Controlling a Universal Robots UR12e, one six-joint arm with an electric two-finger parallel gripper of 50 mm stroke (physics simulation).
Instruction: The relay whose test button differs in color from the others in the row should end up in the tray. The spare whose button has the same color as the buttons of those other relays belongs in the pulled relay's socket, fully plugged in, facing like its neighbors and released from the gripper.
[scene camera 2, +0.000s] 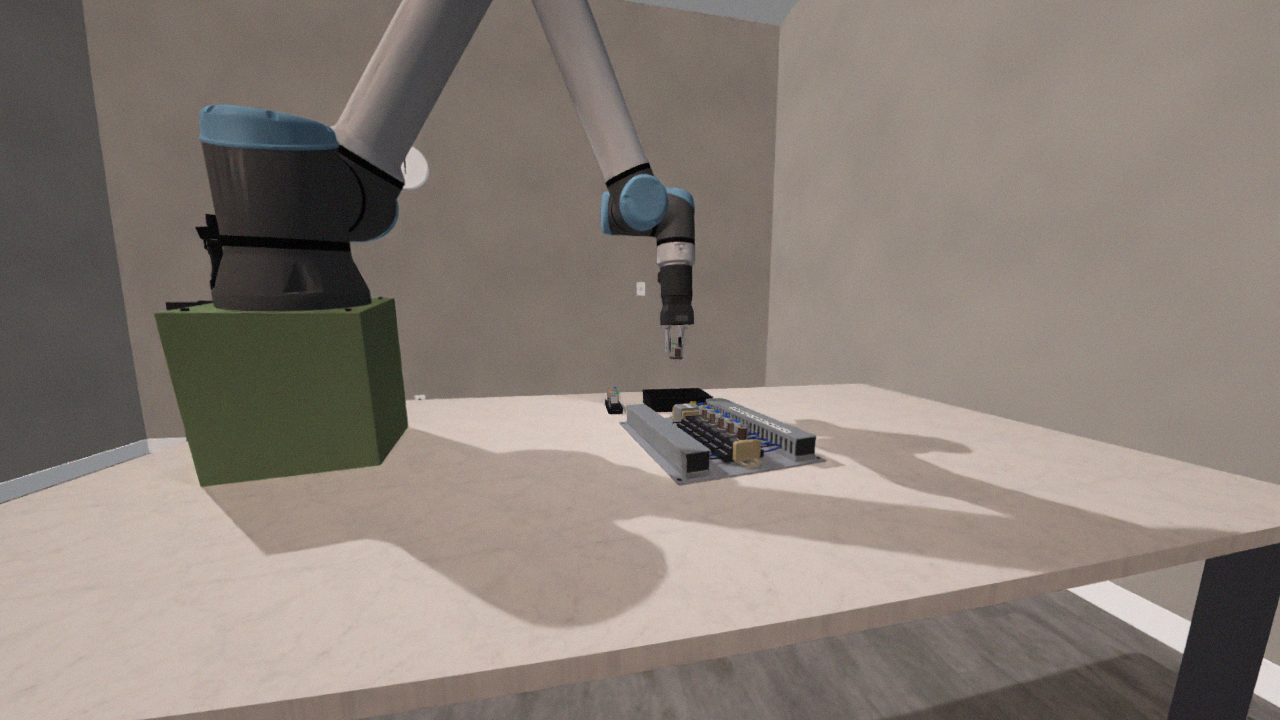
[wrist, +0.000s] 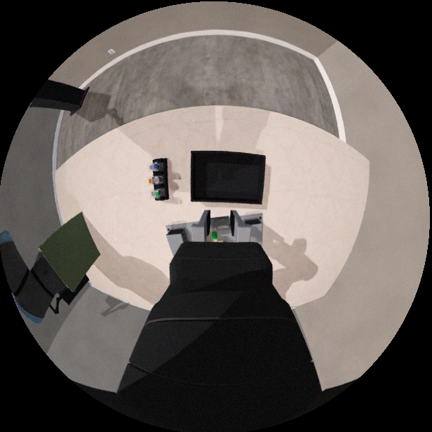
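Pixels of known places: gripper, fingertip midpoint: (scene camera 2: 674, 351); arm's base, origin of the base link: (scene camera 2: 300, 303).
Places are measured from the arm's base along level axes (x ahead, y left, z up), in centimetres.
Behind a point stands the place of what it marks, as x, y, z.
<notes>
My gripper (scene camera 2: 675, 342) {64.1, 29.8, -10.9} (wrist: 219, 217) is shut on a relay (scene camera 2: 676, 352) {64.3, 27.2, -10.8} with a green test button, which also shows between the fingers in the wrist view (wrist: 221, 226). It hangs high above the table, between the panel and the tray in the wrist view. The black tray (scene camera 2: 668, 402) {62.7, 29.1, -23.5} (wrist: 227, 153) shows no relay inside. Row relays (scene camera 2: 723, 423) {70.0, 3.4, -21.1} with blue buttons stand on the panel; their socket details are too small to tell. Three spares stand in the black holder (scene camera 2: 614, 409) {49.3, 27.1, -24.7} (wrist: 164, 176): a blue-button spare (wrist: 155, 166), an orange-button spare (wrist: 151, 181) and a green-button spare (wrist: 157, 193).
The panel's grey cable ducts (scene camera 2: 660, 438) {58.4, 0.0, -22.7} (scene camera 2: 760, 428) {77.5, 5.3, -22.7} flank the relay row. A tan end block (scene camera 2: 745, 450) {71.7, -4.5, -23.2} stands at its near end. The green robot base (scene camera 2: 277, 394) {3.1, -8.8, -13.0} (wrist: 70, 252) stands left of the panel. The holder stands left of the tray.
</notes>
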